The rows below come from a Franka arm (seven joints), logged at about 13 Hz.
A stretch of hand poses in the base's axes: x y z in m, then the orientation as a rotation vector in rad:
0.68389, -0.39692, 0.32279, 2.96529, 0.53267, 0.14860
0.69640, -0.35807, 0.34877, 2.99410, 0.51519, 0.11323
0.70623, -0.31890, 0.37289, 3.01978, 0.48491, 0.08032
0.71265, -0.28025, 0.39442, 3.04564, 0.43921, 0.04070
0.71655, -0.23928, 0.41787, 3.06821, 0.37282, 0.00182
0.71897, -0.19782, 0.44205, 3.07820, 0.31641, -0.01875
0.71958, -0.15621, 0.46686, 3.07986, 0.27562, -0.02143
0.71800, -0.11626, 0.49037, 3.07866, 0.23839, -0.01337
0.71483, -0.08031, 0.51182, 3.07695, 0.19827, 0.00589
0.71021, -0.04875, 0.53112, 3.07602, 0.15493, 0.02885
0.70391, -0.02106, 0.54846, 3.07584, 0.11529, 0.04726
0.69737, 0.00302, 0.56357, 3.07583, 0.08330, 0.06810
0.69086, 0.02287, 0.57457, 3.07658, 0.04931, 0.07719
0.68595, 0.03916, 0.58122, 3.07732, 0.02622, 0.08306
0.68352, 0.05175, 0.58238, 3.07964, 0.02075, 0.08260
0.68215, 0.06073, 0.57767, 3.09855, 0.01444, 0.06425
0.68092, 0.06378, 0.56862, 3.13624, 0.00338, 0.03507
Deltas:
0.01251, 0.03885, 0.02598, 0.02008, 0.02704, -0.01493
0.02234, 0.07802, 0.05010, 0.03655, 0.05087, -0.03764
0.02876, 0.11667, 0.07163, 0.05145, 0.07791, -0.07030
0.03266, 0.15764, 0.09508, 0.06271, 0.10268, -0.11574
0.03508, 0.19910, 0.11926, 0.06611, 0.11436, -0.15329
0.03569, 0.24071, 0.14407, 0.06507, 0.11419, -0.17979
0.03411, 0.28066, 0.16758, 0.06304, 0.10694, -0.20354
0.03094, 0.31661, 0.18903, 0.06215, 0.09237, -0.22872
0.02632, 0.34817, 0.20833, 0.06306, 0.07547, -0.25586
0.02002, 0.37586, 0.22567, 0.06487, 0.06186, -0.28078
0.01348, 0.39994, 0.24078, 0.06770, 0.04715, -0.30060
0.00697, 0.41979, 0.25178, 0.07012, 0.04003, -0.32221
0.00206, 0.43608, 0.25843, 0.07217, 0.03546, -0.33688
-0.00037, 0.44867, 0.25959, 0.07454, 0.03598, -0.34035
-0.00174, 0.45765, 0.25488, 0.09084, 0.05102, -0.34454
-0.00297, 0.46070, 0.24583, 0.12461, 0.07607, -0.35132

